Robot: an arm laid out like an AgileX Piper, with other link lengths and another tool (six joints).
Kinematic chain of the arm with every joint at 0, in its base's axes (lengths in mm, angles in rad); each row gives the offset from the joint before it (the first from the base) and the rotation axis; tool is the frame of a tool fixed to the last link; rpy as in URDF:
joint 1: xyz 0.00 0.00 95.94 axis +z
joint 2: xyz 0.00 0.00 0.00 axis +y
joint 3: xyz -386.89 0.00 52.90 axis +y
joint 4: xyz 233.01 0.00 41.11 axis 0.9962 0 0.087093
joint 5: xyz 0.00 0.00 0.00 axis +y
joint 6: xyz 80.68 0.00 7.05 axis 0.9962 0 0.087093
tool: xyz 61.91 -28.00 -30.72 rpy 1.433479 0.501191 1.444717
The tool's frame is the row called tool.
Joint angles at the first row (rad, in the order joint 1, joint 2, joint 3, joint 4, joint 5, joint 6):
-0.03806, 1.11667, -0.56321, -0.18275, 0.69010, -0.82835
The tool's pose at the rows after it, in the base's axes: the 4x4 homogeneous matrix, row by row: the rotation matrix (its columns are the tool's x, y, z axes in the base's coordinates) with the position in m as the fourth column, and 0 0 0 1 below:
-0.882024 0.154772 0.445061 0.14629; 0.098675 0.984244 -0.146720 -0.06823; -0.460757 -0.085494 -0.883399 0.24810; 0 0 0 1
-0.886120 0.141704 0.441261 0.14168; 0.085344 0.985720 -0.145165 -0.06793; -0.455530 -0.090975 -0.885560 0.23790; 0 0 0 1
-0.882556 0.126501 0.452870 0.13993; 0.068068 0.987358 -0.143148 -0.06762; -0.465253 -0.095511 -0.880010 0.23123; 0 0 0 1
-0.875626 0.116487 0.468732 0.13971; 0.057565 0.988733 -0.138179 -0.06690; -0.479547 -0.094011 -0.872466 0.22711; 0 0 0 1
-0.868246 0.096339 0.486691 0.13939; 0.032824 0.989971 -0.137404 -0.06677; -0.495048 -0.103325 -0.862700 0.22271; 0 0 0 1
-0.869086 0.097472 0.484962 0.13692; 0.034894 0.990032 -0.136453 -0.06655; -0.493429 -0.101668 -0.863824 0.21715; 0 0 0 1
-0.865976 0.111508 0.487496 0.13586; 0.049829 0.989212 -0.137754 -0.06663; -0.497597 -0.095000 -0.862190 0.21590; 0 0 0 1
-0.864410 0.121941 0.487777 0.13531; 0.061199 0.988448 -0.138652 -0.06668; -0.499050 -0.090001 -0.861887 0.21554; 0 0 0 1
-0.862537 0.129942 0.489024 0.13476; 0.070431 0.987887 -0.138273 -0.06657; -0.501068 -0.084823 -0.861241 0.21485; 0 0 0 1
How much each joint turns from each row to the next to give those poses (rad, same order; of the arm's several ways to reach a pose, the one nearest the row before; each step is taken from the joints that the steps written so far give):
-0.00004, -0.00001, 0.04605, -0.02096, -0.02444, 0.00432
0.00008, 0.00075, 0.04734, -0.01130, -0.04271, 0.00087
-0.00007, 0.00002, 0.03654, -0.01363, -0.04845, -0.00011
0.00004, 0.00000, 0.02472, -0.00661, -0.04207, 0.00008
0.00002, -0.00002, 0.03047, -0.02282, -0.04939, 0.00133
0.00002, 0.00450, 0.02518, -0.01200, -0.02688, 0.01596
-0.00008, 0.00001, 0.00597, -0.00535, -0.00869, 0.02101
0.00008, -0.00002, 0.00089, -0.00106, -0.00122, 0.01272
-0.00011, 0.00002, 0.00277, 0.00008, -0.00435, 0.00965

